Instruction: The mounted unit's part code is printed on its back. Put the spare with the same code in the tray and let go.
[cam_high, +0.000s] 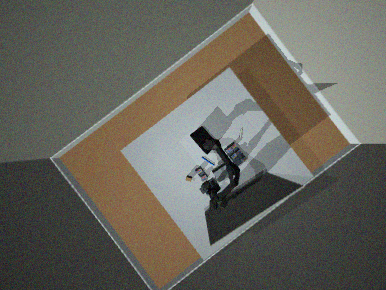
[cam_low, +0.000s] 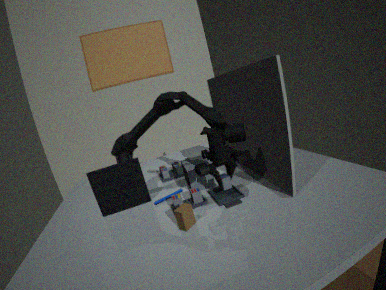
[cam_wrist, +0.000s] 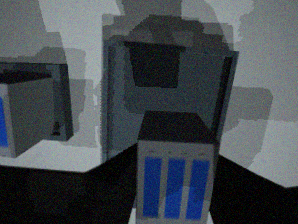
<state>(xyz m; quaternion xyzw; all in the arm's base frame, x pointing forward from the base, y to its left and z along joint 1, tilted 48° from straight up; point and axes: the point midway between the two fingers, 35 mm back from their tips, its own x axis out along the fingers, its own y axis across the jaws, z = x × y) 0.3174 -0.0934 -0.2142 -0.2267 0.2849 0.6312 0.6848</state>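
The dark tray lies 4 cm below my gripper tip. From my gripper tip the other things lie so: brown block: 20 cm behind, 8 cm to the right, 1 cm below; then grey panel: 21 cm ahead, 18 cm above, 14 cm to the left; then blue pen: 19 cm behind, 16 cm to the left, 4 cm below.
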